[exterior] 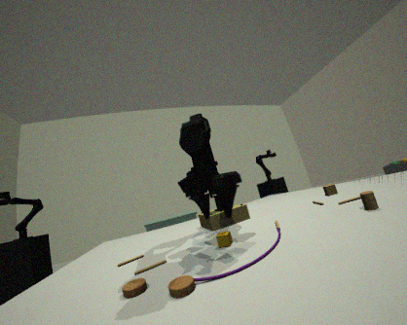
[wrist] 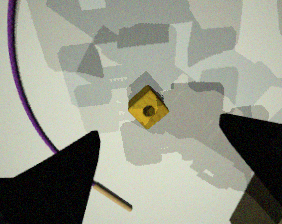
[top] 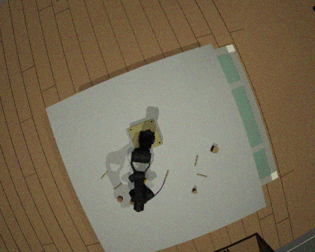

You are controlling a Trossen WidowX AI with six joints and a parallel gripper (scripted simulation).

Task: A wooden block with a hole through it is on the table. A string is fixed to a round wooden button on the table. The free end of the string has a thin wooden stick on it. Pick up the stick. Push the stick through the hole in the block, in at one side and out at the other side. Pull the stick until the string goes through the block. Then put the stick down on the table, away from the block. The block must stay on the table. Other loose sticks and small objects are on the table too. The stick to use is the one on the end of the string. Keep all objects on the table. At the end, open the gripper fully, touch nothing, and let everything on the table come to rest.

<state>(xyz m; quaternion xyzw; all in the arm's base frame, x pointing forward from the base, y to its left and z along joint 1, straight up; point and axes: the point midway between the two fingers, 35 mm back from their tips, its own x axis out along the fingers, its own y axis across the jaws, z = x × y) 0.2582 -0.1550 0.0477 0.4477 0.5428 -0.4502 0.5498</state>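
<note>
The yellow block is 6 cm below my gripper tip. From my gripper tip the other things lie so: wooden block (52 cm to the left, 5 cm below, 2 cm ahead); then wooden cylinder (28 cm to the left, 22 cm ahead, 5 cm below).
</note>
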